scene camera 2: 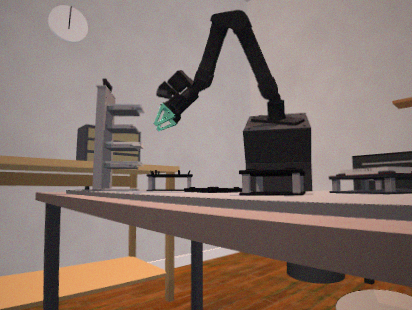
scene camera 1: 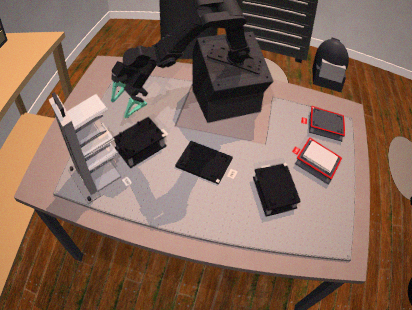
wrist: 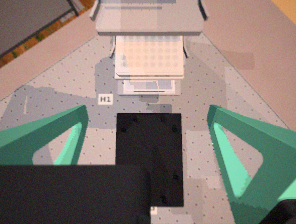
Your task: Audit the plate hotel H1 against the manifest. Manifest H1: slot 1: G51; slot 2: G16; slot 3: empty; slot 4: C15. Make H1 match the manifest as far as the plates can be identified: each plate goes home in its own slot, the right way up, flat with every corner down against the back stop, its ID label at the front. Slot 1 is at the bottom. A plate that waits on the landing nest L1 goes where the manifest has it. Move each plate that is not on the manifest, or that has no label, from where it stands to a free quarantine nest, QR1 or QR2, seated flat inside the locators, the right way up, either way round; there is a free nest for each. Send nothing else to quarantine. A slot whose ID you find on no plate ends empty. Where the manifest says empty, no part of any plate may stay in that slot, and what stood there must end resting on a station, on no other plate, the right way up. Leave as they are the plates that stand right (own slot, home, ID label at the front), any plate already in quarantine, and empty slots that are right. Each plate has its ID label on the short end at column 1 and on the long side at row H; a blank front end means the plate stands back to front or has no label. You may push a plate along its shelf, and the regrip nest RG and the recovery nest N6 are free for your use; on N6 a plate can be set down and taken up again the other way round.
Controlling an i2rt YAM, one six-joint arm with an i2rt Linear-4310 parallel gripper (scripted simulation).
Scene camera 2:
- plate hotel H1: 102, 177
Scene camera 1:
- black regrip nest: 138, 137
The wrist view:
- my gripper: 147, 111
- black regrip nest: 149, 143
